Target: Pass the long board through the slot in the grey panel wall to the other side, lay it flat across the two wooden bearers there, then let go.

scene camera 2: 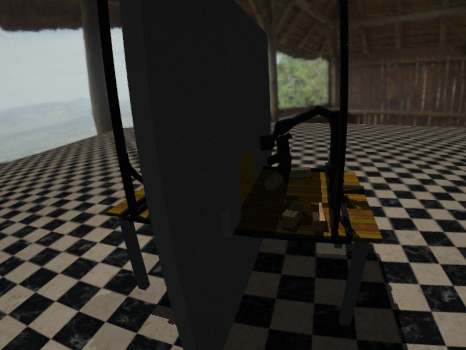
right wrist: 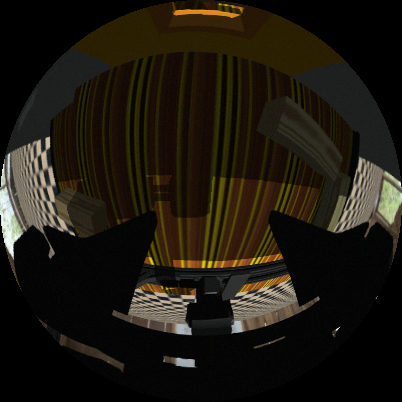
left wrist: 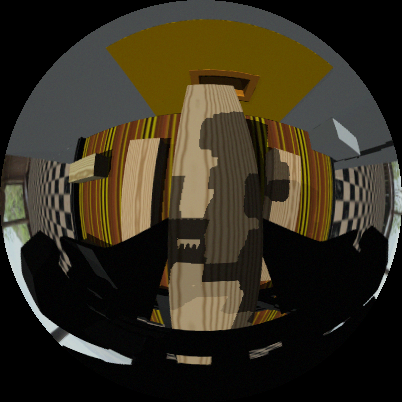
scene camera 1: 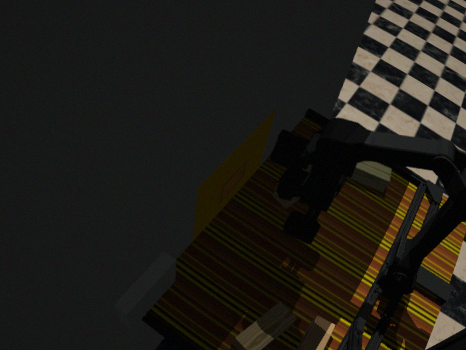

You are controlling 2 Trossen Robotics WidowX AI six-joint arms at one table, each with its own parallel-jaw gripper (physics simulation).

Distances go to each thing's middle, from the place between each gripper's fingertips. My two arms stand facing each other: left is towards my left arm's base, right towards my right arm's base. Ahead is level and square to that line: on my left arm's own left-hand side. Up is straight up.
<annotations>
Now: the grey block (right wrist: pixel 59 97) 320 mm behind my left hand, 210 mm to the right of it and 90 mm below it.
My right hand is 32 cm past the grey block, 23 cm to the right of it and 4 cm above it.
</annotations>
